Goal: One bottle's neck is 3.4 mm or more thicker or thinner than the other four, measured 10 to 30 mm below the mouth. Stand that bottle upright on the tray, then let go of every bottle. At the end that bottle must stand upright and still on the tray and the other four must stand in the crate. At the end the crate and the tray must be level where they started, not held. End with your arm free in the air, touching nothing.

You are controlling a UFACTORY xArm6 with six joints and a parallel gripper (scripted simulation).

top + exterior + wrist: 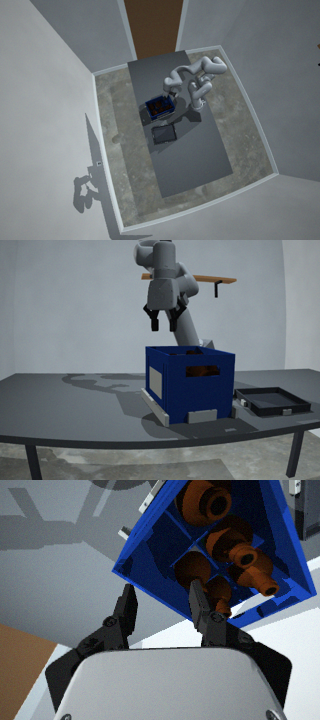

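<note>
The bottle is 16 cm below my hand, 9 cm ahead of it and 2 cm to the left of it. From my hand the other things lie so: blue crate 16 cm below, 8 cm ahead, 6 cm to the left; then dark tray 35 cm to the left, 23 cm below, 10 cm ahead.
</note>
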